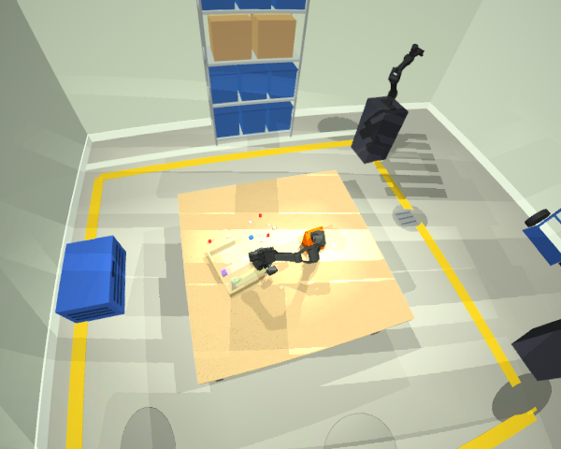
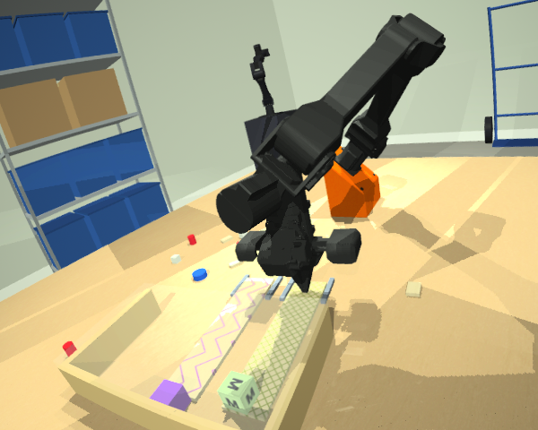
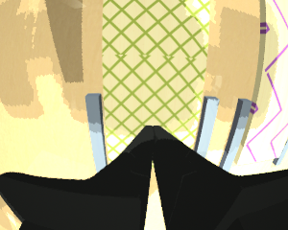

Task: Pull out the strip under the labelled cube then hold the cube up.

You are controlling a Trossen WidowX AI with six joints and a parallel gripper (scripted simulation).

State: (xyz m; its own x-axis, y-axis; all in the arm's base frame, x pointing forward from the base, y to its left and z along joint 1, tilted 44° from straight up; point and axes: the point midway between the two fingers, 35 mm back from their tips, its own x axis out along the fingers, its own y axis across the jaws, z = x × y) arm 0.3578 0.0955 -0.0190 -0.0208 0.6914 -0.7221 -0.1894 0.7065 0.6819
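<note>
Right now my gripper tip is 210 mm short of the cube marked m, 30 mm to the right of it and 20 mm below it. The rest, counted from my gripper tip: blue disc 20 mm ahead, 240 mm to the right; then white tile 50 mm behind, 160 mm to the left.
</note>
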